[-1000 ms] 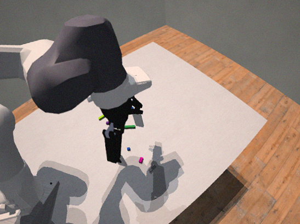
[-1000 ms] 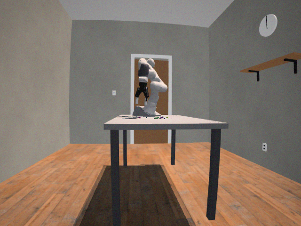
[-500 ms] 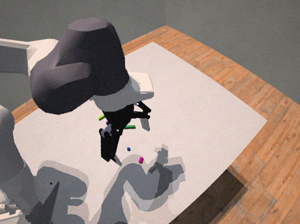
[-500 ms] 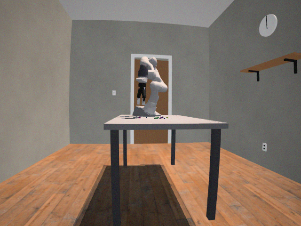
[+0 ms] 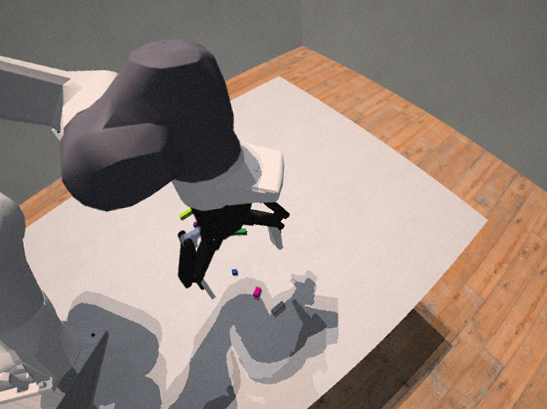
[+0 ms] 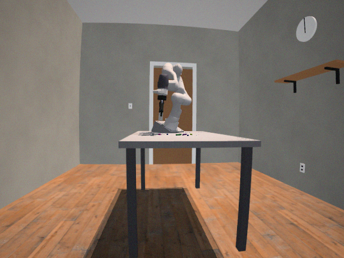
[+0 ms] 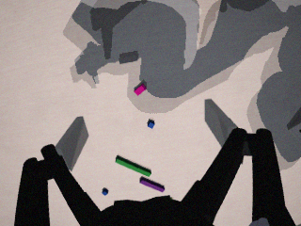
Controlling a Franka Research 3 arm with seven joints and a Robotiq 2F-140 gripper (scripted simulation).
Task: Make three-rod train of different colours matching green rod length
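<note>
Right now my hand is 10 mm to the left of the magenta rod and 130 mm above it. Round my hand: green rod (30 mm ahead, 160 mm to the left, 130 mm below); then grey rod (20 mm ahead, 60 mm to the right, 130 mm below); then purple rod (10 mm behind, 210 mm to the left, 130 mm below).
</note>
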